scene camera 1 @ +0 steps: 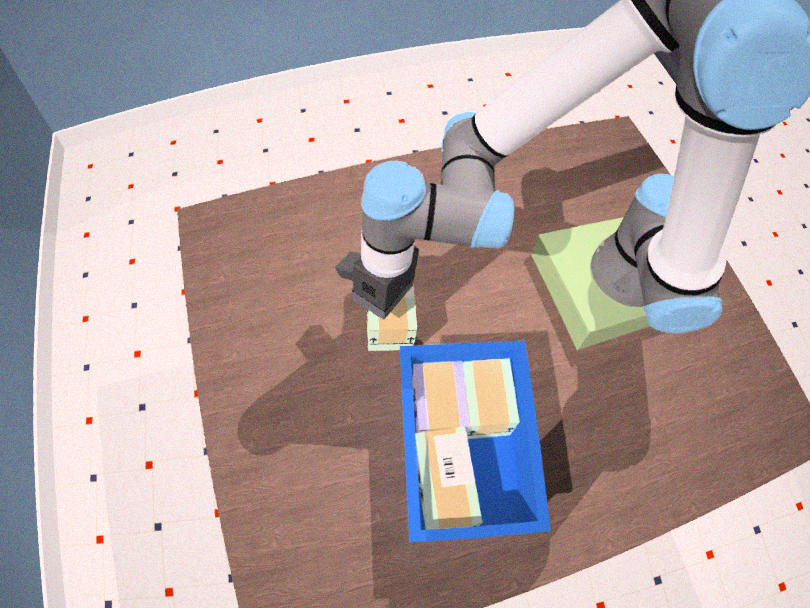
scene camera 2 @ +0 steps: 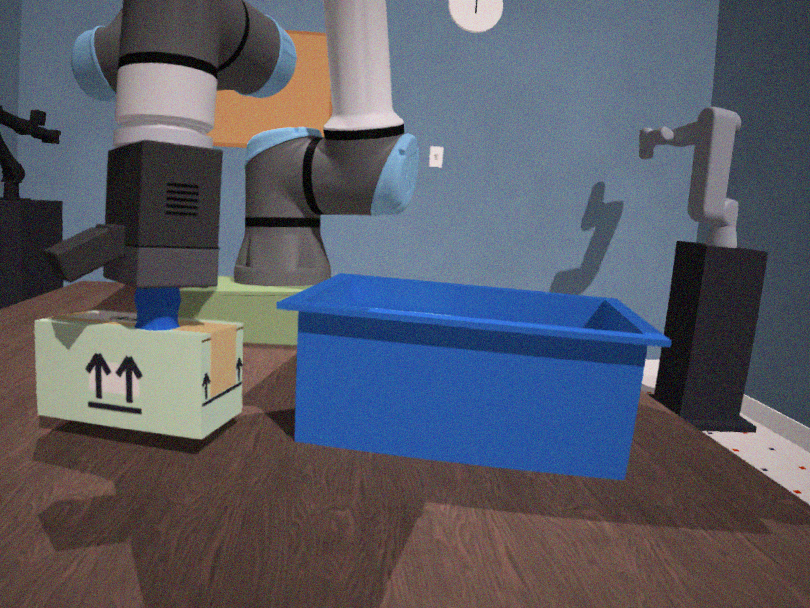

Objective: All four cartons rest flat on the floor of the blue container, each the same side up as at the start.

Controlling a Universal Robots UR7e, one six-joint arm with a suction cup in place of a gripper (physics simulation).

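Where they show: hand, its tool point: (scene camera 2: 157,342); arm's base, origin of its link: (scene camera 1: 627,273) (scene camera 2: 282,281).
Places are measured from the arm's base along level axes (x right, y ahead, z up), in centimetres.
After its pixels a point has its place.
My suction gripper (scene camera 1: 384,297) @(x 0.0, y 47.2, z 1.7 cm) (scene camera 2: 157,324) is on the top of a pale green carton (scene camera 1: 392,332) @(x -5.2, y 46.3, z 1.9 cm) (scene camera 2: 117,382) @(x 2.4, y 49.4, z -1.2 cm) with an orange band. This carton is level, arrows pointing up, very low over the table beside the container; a thin shadow lies under it. The blue container (scene camera 1: 457,351) @(x -11.8, y 37.1, z 5.3 cm) (scene camera 2: 457,399) @(x -23.9, y 46.5, z -1.2 cm) holds three cartons: a lilac-edged carton (scene camera 1: 441,395) @(x -17.5, y 40.7, z 2.4 cm) at the back left, a green-edged carton (scene camera 1: 492,392) @(x -18.5, y 32.6, z 2.3 cm) at the back right, and a carton with a white barcode label (scene camera 1: 451,503) @(x -34.4, y 42.7, z 2.4 cm) at the front left. They look flat. The cup's contact is hidden in scene camera 1.
The container's front right part shows bare blue floor. A light green base block (scene camera 1: 569,281) @(x -0.1, y 12.6, z 0.5 cm) (scene camera 2: 261,320) @(x -0.2, y 13.8, z -3.4 cm) carries the arm, behind and right of the container in scene camera 1. The container's raised rim stands close to the held carton. Dark pedestals stand beyond the wooden table (scene camera 1: 274,261) @(x 18.3, y 66.0, z -6.7 cm).
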